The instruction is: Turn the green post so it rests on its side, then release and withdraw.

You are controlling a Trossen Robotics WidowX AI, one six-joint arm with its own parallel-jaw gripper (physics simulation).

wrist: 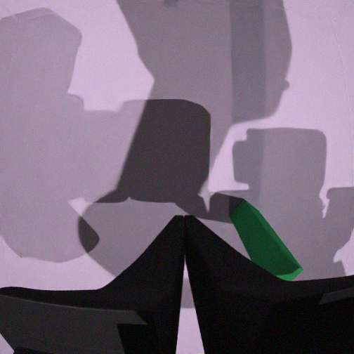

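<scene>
The green post point(260, 242) shows in the wrist view right of the fingertips. Its long dark-green side runs from upper left to lower right, and a thin bright-green end face shows at the lower right. It looks upright, with its foot at the upper-left end where its shadow starts, but I cannot tell whether it leans. My gripper point(183, 223) is shut, its fingertips together with nothing between them, left of the post. The right finger overlaps the post's lower edge in the view and may hide part of it. I cannot tell whether they touch.
The pale lilac surface point(107, 72) carries large overlapping grey shadows of the arm. The darkest shadow patch lies above the fingertips in the view, and a short dark shadow adjoins the post's upper-left end.
</scene>
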